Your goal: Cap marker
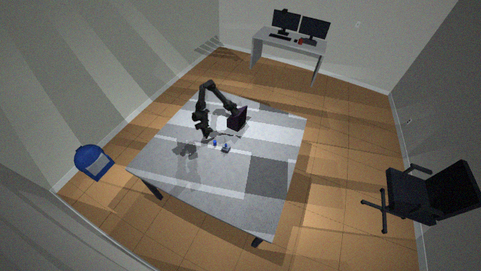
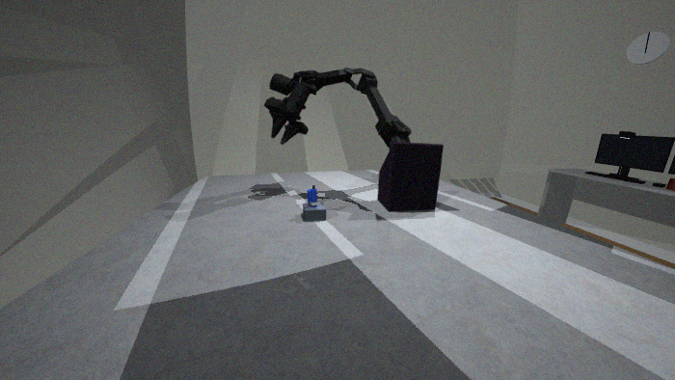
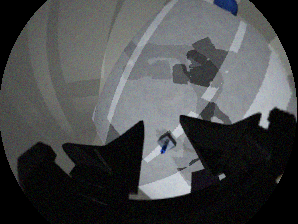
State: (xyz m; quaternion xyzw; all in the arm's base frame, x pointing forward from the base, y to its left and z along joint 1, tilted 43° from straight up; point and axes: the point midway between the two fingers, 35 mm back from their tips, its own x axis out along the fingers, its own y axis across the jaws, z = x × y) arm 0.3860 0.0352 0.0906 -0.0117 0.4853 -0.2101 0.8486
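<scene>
The blue cap lies 11 cm behind my gripper tip and 19 cm below it. Also, from my gripper tip: dark holder block: 12 cm behind, 11 cm to the left, 20 cm below.
</scene>
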